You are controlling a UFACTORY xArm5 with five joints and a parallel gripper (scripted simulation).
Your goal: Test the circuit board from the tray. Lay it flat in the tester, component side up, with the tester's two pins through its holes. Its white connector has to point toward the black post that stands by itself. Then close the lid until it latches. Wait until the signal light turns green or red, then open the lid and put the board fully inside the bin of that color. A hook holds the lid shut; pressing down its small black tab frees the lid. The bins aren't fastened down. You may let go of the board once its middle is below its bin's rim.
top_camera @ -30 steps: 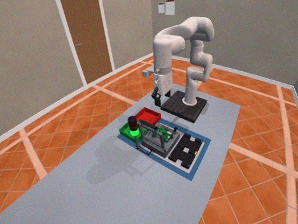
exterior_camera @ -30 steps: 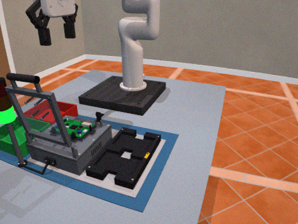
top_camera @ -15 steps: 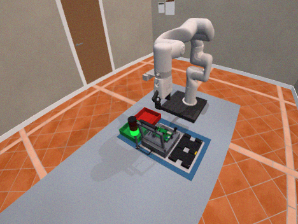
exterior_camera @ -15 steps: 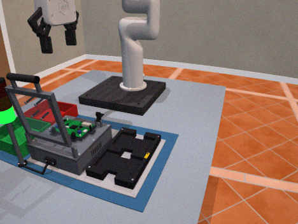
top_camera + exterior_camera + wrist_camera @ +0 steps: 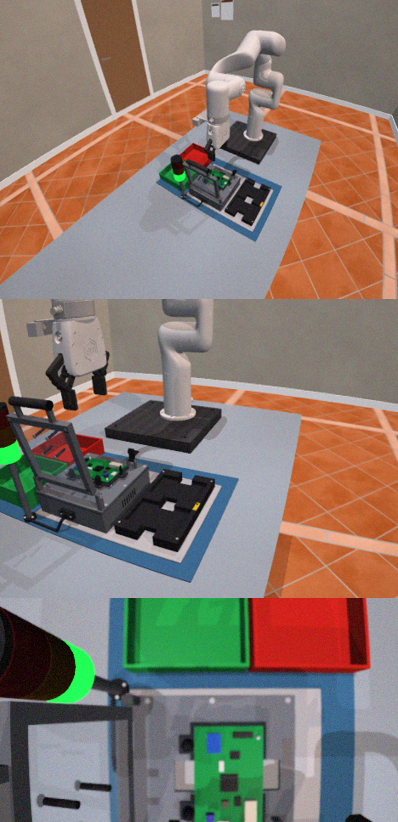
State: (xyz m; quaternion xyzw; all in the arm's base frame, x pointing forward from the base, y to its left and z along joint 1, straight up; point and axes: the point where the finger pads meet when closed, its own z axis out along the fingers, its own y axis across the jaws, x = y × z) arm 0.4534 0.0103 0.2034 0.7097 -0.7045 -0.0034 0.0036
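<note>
My hand is 16 cm above the green circuit board. The rest, counted from my hand: green bin (22 cm below, 20 cm to the right, 5 cm ahead); then black catch (15 cm below, 6 cm to the left, 6 cm behind); then clear lid (12 cm ahead, 5 cm below).
</note>
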